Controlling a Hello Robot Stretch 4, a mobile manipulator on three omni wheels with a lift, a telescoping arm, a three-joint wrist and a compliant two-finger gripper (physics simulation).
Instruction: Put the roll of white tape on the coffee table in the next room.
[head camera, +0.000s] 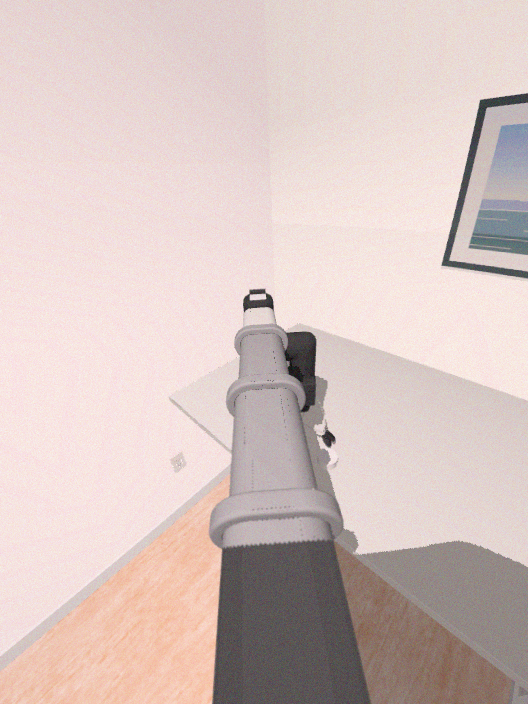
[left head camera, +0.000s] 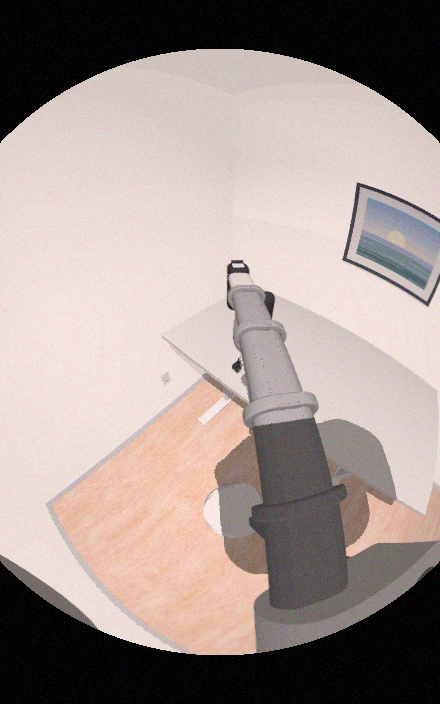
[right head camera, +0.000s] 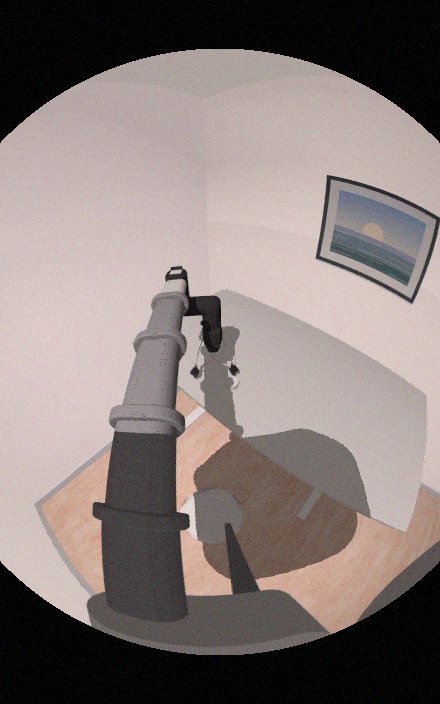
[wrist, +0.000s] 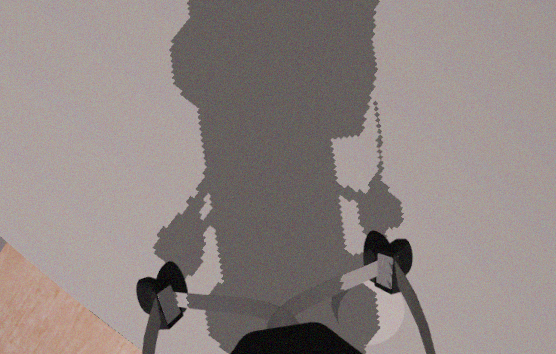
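Seen in the pictures: gripper, fingertip midpoint: (right head camera: 213, 374) (wrist: 274, 268); robot's base, link origin: (left head camera: 233, 508) (right head camera: 211, 513).
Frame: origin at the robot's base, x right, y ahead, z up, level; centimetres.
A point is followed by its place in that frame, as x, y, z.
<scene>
The roll of white tape (head camera: 333, 458) {16.4, 50.9, 94.7} (right head camera: 235, 383) {16.5, 50.5, 94.7} (wrist: 390, 320) {16.5, 51.0, 94.7} lies on a pale table (head camera: 431, 454) {43.0, 50.8, 92.3} (left head camera: 373, 373) {70.7, 47.4, 92.3} (right head camera: 337, 394) {58.8, 40.7, 92.3} (wrist: 475, 150) {26.2, 62.3, 92.3}. In the wrist view it is at the lower right, close to the right finger and slightly inward of it, half in the arm's shadow. My gripper (right head camera: 214, 370) {8.8, 56.1, 93.8} (wrist: 274, 268) {8.8, 56.1, 93.8} is open, its two dark fingertips wide apart above the table, with no object held between them. In the head view one fingertip shows beside the tape and the arm hides the other. The coffee table does not show in these views.
Two walls meet in a corner behind the table. A framed picture (head camera: 500, 227) {71.7, 85.7, 142.8} (left head camera: 396, 244) {80.7, 76.5, 150.1} (right head camera: 376, 236) {81.6, 75.6, 151.3} hangs on the right wall. A round white object (left head camera: 212, 511) {-14.1, 0.1, 18.7} (right head camera: 220, 513) {6.4, 1.2, 18.7} stands on the wood floor (head camera: 142, 625) {-60.2, 40.3, -2.7} in front of the table, partly behind the arm.
</scene>
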